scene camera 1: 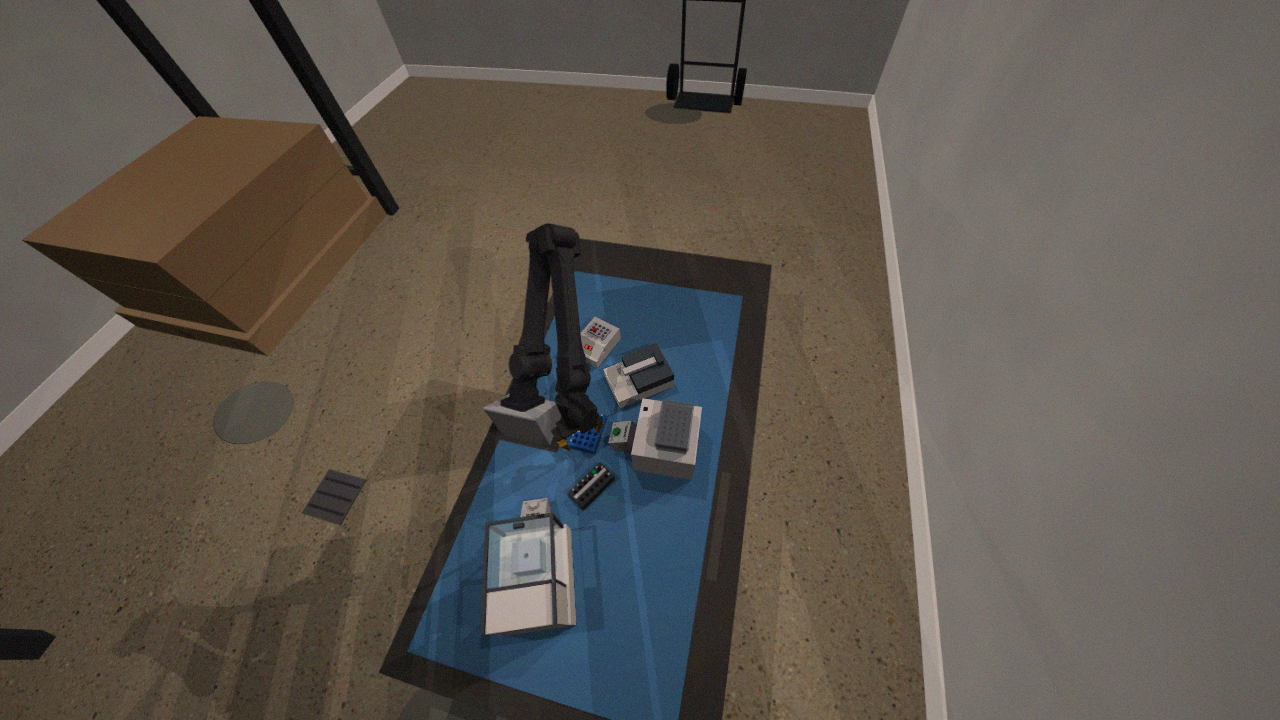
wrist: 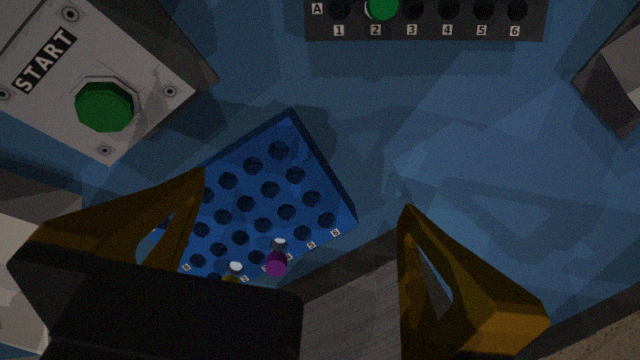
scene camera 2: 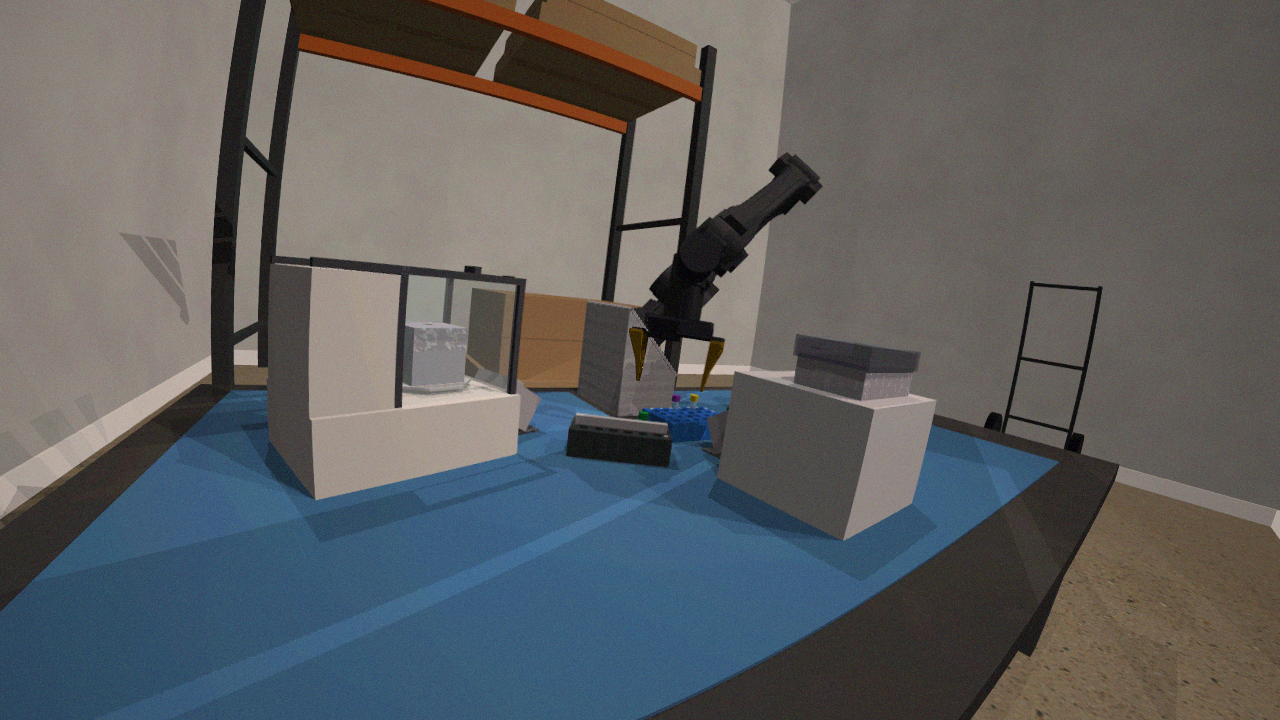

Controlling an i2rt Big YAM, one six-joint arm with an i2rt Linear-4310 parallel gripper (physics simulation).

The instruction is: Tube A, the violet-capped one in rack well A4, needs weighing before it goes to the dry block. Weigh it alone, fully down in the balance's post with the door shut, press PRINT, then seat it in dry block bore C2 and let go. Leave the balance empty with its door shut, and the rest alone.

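Seen in the pictures: gripper, fingertip midpoint: (scene camera 1: 583,441) (wrist: 305,195) (scene camera 2: 669,386); arm's base, link origin: (scene camera 1: 523,403).
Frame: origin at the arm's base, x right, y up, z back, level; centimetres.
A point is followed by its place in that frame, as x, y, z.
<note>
The violet-capped tube (scene camera 2: 676,398) @(-0.6, -7.3, -17.2) (wrist: 276,265) @(-0.8, -7.0, -16.9) stands in the blue rack (scene camera 1: 584,441) @(1.9, -9.5, -20.1) (scene camera 2: 680,423) @(2.4, -9.5, -24.0) (wrist: 249,184) @(-0.3, -9.4, -21.5), in the edge row by the number labels. My gripper (scene camera 2: 671,385) @(3.7, -4.4, -21.5) (wrist: 305,195) @(3.7, -4.4, -21.5) is open and empty above the rack. In the wrist view the violet cap lies between the two fingers, nearer the gripper body than the tips. The balance (scene camera 1: 520,610) @(49.2, 8.0, -28.4) (scene camera 2: 411,438) @(39.6, -8.1, -33.3) has a glass chamber; I cannot tell how its door stands. The white unit with a grey, well-covered block (scene camera 1: 673,425) @(-5.2, 6.6, -46.6) (scene camera 2: 854,371) @(-0.3, 3.8, -50.7) on top looks like the dry block; its bore labels are unreadable.
A yellow-capped tube (scene camera 2: 693,397) @(-4.2, -7.3, -16.8) (wrist: 231,278) @(-4.2, -7.6, -16.8) stands near the violet one. A black block (scene camera 2: 617,447) @(15.3, -10.5, -30.3) (wrist: 320,35) @(7.4, -8.8, -27.4) holds a green-capped tube (scene camera 2: 643,415) @(10.9, -7.0, -28.0) (wrist: 383,6) @(10.5, -6.8, -27.3) at A2. The START box (scene camera 1: 621,435) @(-2.2, -5.2, -31.3) (wrist: 55,85) @(-4.2, -5.2, -31.2) is beside the rack. A small white box (scene camera 1: 535,507) @(26.0, -5.3, -16.4) adjoins the balance.
</note>
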